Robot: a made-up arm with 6 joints. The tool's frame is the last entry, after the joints. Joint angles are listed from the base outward. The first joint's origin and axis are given. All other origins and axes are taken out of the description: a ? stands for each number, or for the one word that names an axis. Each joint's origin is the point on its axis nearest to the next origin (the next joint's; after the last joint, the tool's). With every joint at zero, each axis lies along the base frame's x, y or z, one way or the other. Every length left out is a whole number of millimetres.
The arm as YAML. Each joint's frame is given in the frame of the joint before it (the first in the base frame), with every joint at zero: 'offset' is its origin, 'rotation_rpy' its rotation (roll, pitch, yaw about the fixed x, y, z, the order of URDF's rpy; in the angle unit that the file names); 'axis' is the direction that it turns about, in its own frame. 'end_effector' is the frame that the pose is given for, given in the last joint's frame.
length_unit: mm
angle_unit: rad
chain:
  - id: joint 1
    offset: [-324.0, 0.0, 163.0]
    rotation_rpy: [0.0, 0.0, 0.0]
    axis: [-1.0, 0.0, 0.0]
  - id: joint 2
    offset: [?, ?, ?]
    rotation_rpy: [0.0, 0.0, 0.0]
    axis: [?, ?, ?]
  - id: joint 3
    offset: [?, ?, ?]
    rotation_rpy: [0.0, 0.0, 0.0]
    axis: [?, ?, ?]
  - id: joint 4
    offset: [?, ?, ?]
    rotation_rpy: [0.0, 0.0, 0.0]
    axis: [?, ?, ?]
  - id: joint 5
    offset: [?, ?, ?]
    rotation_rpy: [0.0, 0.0, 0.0]
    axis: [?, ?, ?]
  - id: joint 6
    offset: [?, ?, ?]
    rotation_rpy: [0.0, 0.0, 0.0]
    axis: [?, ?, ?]
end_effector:
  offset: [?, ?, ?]
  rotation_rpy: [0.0, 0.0, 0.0]
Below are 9 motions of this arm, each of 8 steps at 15 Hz.
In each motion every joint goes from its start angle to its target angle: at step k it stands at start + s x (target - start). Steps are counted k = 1, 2, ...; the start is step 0. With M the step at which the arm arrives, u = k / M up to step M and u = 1 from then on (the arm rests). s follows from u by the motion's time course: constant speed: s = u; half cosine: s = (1 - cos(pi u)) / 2; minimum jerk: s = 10 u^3 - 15 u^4 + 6 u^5.
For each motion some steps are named. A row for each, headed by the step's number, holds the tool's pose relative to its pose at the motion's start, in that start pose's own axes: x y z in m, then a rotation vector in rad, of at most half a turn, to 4 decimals.
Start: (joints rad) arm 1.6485 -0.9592 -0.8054 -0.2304 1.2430 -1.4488
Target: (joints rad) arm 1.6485 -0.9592 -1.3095 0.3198 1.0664 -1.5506
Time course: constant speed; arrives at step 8
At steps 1, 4, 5, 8:
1: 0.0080 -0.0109 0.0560 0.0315 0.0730 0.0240
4: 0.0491 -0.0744 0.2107 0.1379 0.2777 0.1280
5: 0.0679 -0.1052 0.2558 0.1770 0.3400 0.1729
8: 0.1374 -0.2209 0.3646 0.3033 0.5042 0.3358

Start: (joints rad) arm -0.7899 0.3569 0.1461 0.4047 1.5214 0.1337
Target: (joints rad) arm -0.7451 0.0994 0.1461 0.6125 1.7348 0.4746
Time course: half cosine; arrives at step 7
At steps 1, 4, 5, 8:
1: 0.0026 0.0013 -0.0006 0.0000 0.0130 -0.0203
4: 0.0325 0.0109 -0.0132 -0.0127 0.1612 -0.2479
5: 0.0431 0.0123 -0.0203 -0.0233 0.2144 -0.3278
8: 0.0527 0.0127 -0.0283 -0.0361 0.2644 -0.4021

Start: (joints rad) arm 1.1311 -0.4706 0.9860 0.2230 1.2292 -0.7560
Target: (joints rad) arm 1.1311 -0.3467 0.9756 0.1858 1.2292 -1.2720
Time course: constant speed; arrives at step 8
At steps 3, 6, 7, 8:
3: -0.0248 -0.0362 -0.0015 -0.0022 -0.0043 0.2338
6: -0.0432 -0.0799 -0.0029 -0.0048 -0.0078 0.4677
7: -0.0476 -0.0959 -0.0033 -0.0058 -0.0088 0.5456
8: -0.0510 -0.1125 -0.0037 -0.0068 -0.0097 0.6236

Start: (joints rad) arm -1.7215 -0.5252 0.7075 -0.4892 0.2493 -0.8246
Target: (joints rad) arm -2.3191 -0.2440 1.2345 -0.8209 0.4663 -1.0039
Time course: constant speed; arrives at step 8
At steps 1, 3, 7, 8:
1: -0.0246 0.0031 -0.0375 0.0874 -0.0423 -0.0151
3: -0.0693 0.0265 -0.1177 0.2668 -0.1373 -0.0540
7: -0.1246 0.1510 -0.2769 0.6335 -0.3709 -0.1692
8: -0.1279 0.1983 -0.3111 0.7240 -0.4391 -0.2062

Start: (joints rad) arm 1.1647 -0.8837 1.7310 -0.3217 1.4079 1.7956
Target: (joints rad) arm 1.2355 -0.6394 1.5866 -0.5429 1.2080 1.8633
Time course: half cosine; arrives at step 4
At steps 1, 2, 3, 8:
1: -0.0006 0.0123 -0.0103 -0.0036 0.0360 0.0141
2: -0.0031 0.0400 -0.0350 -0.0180 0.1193 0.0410
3: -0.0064 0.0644 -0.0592 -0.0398 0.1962 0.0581
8: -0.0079 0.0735 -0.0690 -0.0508 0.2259 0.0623

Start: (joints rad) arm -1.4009 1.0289 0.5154 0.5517 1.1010 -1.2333
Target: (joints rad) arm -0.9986 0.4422 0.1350 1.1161 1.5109 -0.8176
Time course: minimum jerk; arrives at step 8
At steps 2, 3, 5, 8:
2: 0.0130 -0.0159 0.0347 0.1180 0.0594 -0.0361
3: 0.0367 -0.0530 0.0825 0.3075 0.1629 -0.0890
5: 0.1013 -0.1863 0.1368 0.7591 0.4570 -0.1787
8: 0.1357 -0.2683 0.1194 0.9966 0.6456 -0.1941

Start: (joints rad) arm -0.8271 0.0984 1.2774 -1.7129 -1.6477 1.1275
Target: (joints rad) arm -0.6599 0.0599 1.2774 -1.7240 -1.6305 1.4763
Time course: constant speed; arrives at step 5
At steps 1, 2, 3, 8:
1: 0.0129 0.0030 -0.0079 0.0236 0.0197 -0.0711
2: 0.0261 0.0051 -0.0161 0.0458 0.0410 -0.1424
3: 0.0393 0.0065 -0.0247 0.0665 0.0639 -0.2138
8: 0.0656 0.0069 -0.0436 0.1033 0.1145 -0.3569

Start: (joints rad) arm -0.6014 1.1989 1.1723 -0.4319 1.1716 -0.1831
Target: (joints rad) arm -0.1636 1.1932 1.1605 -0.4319 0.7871 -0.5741
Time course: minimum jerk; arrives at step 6
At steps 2, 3, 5, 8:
2: -0.0230 0.0038 0.0239 -0.0488 0.0044 0.0500
3: -0.0506 0.0103 0.0587 -0.1195 0.0182 0.1255
5: -0.0839 0.0227 0.1184 -0.2365 0.0610 0.2621
8: -0.0858 0.0238 0.1231 -0.2455 0.0654 0.2733

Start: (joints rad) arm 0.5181 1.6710 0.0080 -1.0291 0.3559 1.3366
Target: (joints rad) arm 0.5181 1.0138 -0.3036 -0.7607 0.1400 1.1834
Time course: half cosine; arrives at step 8
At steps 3, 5, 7, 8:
3: -0.0040 -0.0416 0.0254 -0.0017 -0.0342 -0.0904
5: -0.0071 -0.0804 0.0469 -0.0301 -0.0564 -0.1910
7: -0.0049 -0.1015 0.0547 -0.0621 -0.0545 -0.2541
8: -0.0042 -0.1043 0.0553 -0.0671 -0.0529 -0.2624

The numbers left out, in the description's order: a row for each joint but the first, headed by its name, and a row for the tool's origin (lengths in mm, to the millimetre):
joint 2: xyz 0.0 46.0 -47.0, axis 0.0 0.0 1.0
joint 3: xyz 106.0 -5.0 0.0, axis 0.0 -1.0 0.0
joint 4: xyz -73.0 0.0 240.0, axis 0.0 0.0 1.0
joint 5: xyz 24.0 -486.0 0.0, axis 0.0 1.0 0.0
joint 6: xyz 62.0 0.0 51.0, axis 0.0 0.0 -1.0
tool: xyz -70.0 166.0 0.0

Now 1 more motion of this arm.
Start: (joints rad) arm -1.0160 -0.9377 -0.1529 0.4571 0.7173 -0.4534
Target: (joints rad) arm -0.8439 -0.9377 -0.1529 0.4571 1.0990 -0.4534
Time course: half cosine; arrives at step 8
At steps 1, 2, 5, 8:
1: -0.0005 0.0021 0.0019 0.0015 0.0120 -0.0043
2: -0.0020 0.0082 0.0072 0.0061 0.0462 -0.0167
5: -0.0072 0.0395 0.0311 0.0362 0.2141 -0.0859
8: -0.0086 0.0575 0.0427 0.0587 0.3061 -0.1295

